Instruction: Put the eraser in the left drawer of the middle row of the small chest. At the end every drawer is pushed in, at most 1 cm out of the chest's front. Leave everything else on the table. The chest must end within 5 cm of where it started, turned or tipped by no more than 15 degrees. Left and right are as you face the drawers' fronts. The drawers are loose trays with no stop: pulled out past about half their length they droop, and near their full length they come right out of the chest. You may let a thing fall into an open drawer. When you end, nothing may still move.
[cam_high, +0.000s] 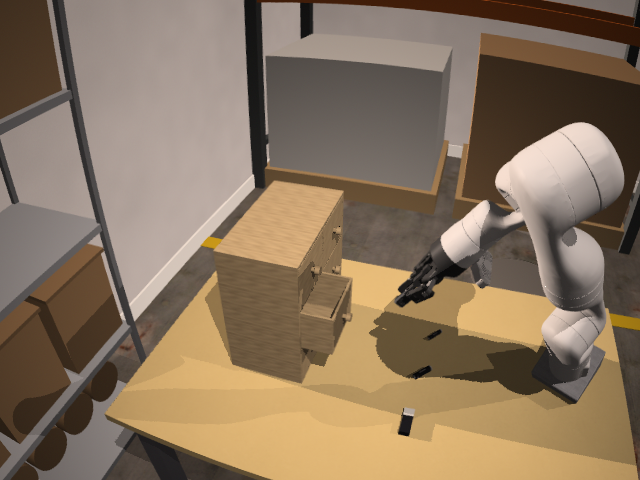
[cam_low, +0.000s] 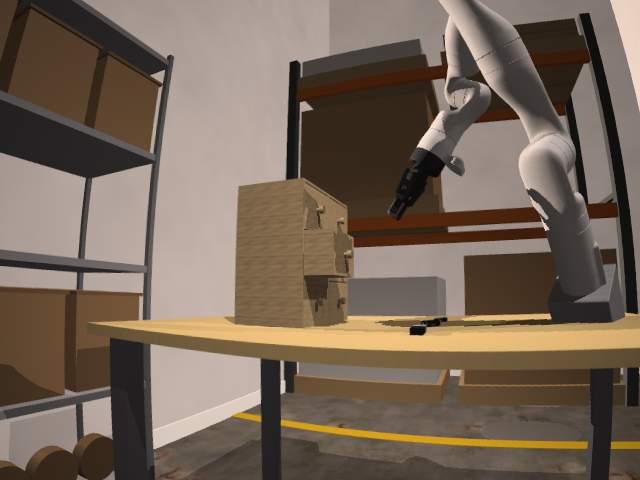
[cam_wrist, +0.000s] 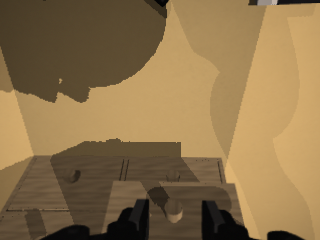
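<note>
The eraser is 25 cm below my hand, 10 cm to the left of it and 7 cm behind it.
</note>
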